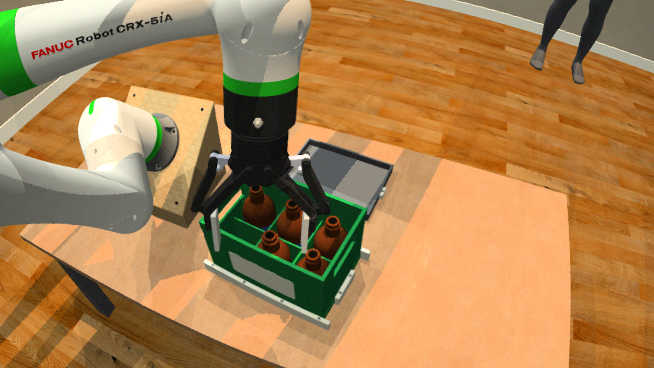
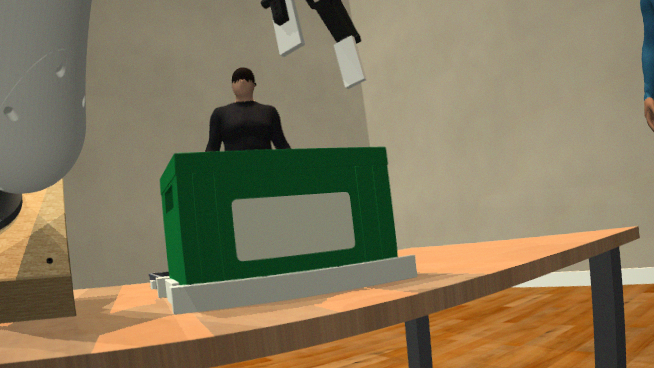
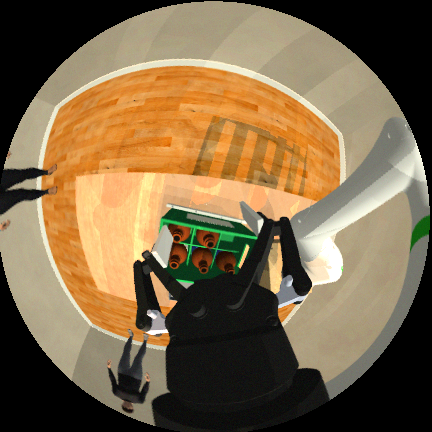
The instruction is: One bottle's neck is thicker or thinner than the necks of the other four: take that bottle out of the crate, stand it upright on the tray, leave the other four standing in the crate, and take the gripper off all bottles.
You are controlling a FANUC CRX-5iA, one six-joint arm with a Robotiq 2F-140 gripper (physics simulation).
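Pixels of known places: gripper, fingertip midpoint: (image 1: 260, 246) (image 2: 327, 68) (image 3: 204, 220); arm's base at its link origin: (image 1: 156, 142).
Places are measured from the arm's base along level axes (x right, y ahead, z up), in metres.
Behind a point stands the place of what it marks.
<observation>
The green crate (image 1: 312, 295) {x 0.147, y 0.536, z -0.045 m} (image 2: 295, 175) {x 0.147, y 0.427, z -0.007 m} (image 3: 172, 216) {x 0.146, y 0.533, z -0.012 m} holds five upright brown bottles: back left (image 1: 259, 210) {x 0.030, y 0.344, z -0.029 m} (image 3: 226, 261) {x 0.029, y 0.337, z -0.025 m}, back middle (image 1: 290, 225) {x 0.033, y 0.422, z -0.028 m} (image 3: 202, 259) {x 0.025, y 0.419, z -0.022 m}, back right (image 1: 330, 240) {x 0.029, y 0.512, z -0.025 m} (image 3: 177, 256) {x 0.023, y 0.498, z -0.017 m}, front middle (image 1: 275, 248) {x 0.107, y 0.434, z -0.011 m} (image 3: 206, 237) {x 0.112, y 0.430, z 0.001 m} and front right (image 1: 313, 260) {x 0.108, y 0.517, z 0.012 m} (image 3: 178, 233) {x 0.110, y 0.507, z 0.010 m}. The front middle neck looks slightly thicker; the difference is small. The front left compartment is empty. My gripper (image 1: 260, 241) {x 0.186, y 0.466, z 0.116 m} (image 2: 318, 65) {x 0.186, y 0.466, z 0.116 m} (image 3: 204, 220) {x 0.186, y 0.466, z 0.116 m} is open and empty, pointing down above the crate, its fingertips above the rim. The grey tray (image 1: 360, 187) {x -0.236, y 0.464, z -0.145 m} lies behind the crate, partly hidden, with no bottle visible on it.
Pale rails (image 1: 267, 295) {x 0.157, y 0.435, z -0.120 m} (image 2: 295, 285) {x 0.159, y 0.407, z -0.134 m} edge the crate's base on the table (image 1: 475, 260) {x -0.159, y 0.809, z -0.150 m} (image 2: 540, 242) {x 0.059, y 0.950, z -0.150 m}. The wooden robot base block (image 1: 200, 165) {x -0.017, y 0.135, z -0.034 m} (image 2: 35, 295) {x 0.100, y 0.105, z -0.122 m} stands left of the crate. My arm's elbow (image 1: 120, 200) {x 0.244, y 0.187, z 0.124 m} hangs near it. People stand beyond the table.
</observation>
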